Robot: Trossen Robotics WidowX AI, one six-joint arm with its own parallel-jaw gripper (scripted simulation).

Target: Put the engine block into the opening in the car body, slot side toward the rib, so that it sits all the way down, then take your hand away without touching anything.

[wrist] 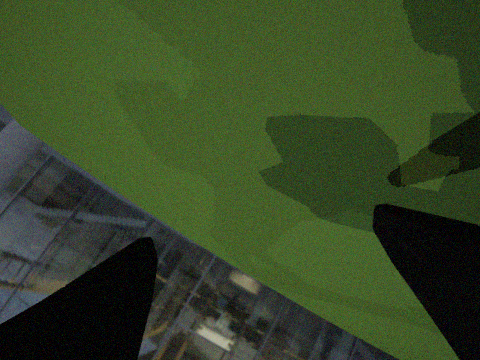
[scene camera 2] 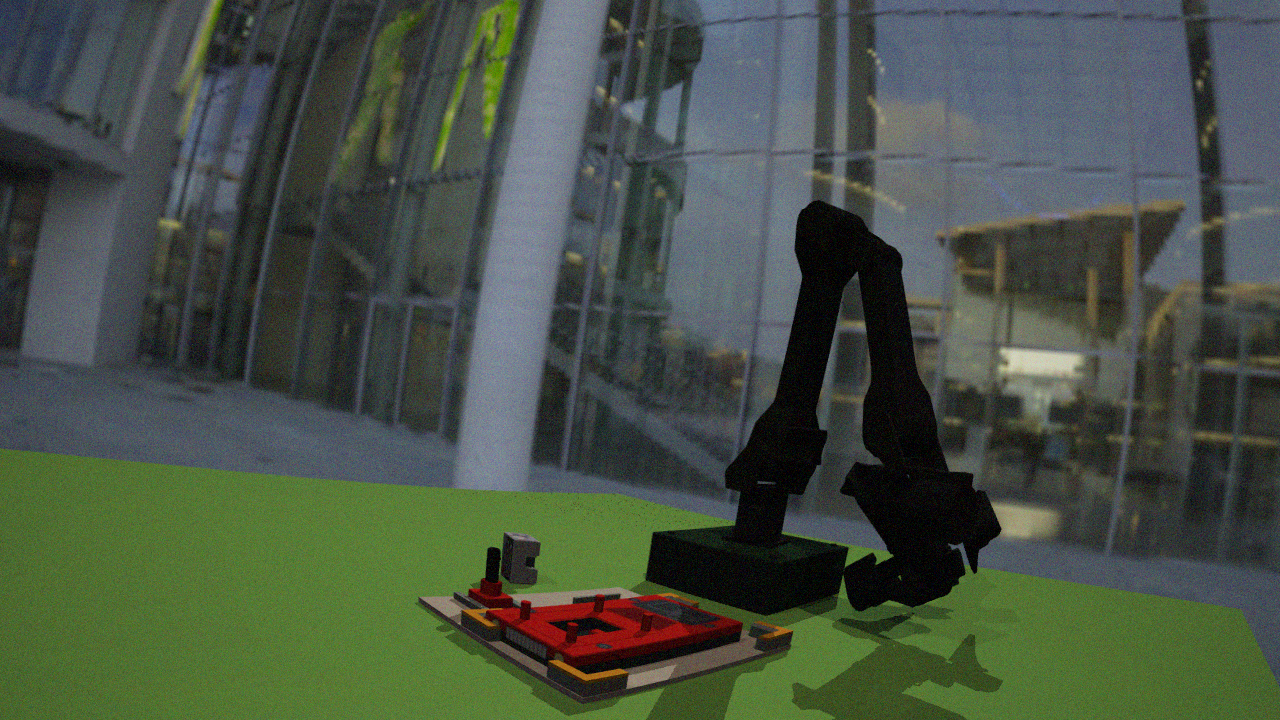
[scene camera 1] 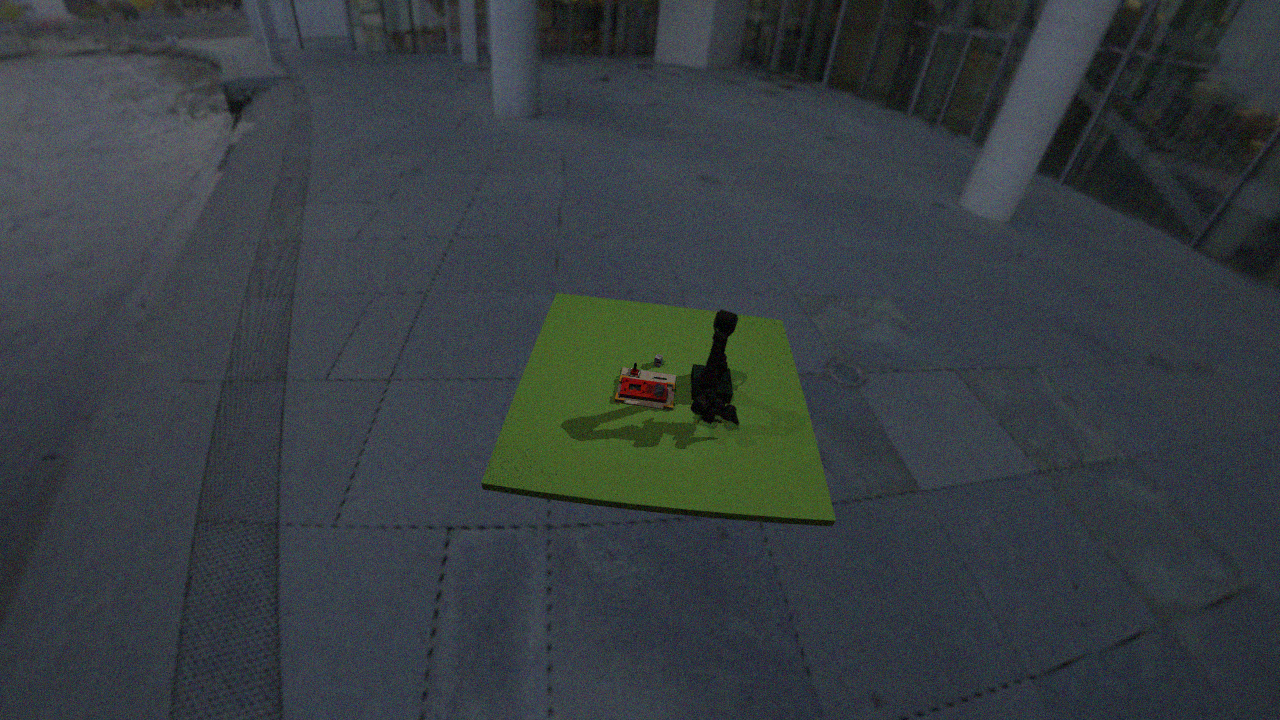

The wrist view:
my gripper
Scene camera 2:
my gripper
car body
engine block
grey baseplate
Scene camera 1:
car body
grey baseplate
